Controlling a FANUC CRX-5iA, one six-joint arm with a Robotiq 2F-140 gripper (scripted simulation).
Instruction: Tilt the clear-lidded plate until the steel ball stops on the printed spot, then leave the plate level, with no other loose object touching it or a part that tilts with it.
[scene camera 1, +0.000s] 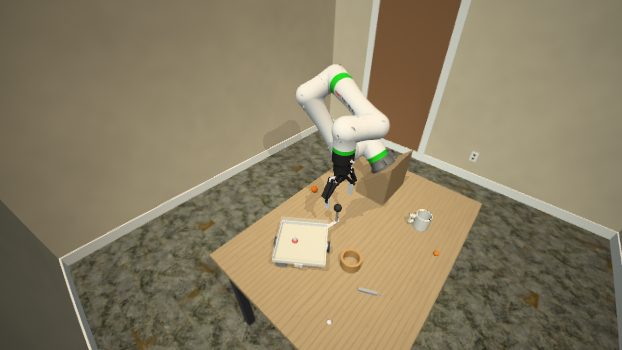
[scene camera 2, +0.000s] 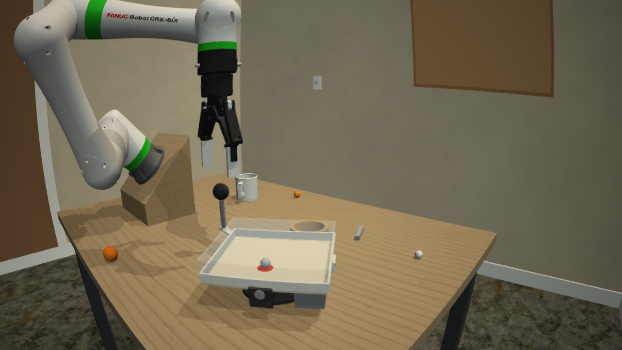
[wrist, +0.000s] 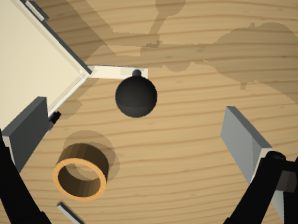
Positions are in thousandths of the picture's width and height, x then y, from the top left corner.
Labels:
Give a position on a pivot base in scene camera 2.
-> At 430, 859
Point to my gripper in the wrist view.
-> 455, 525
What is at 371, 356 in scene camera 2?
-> My gripper.

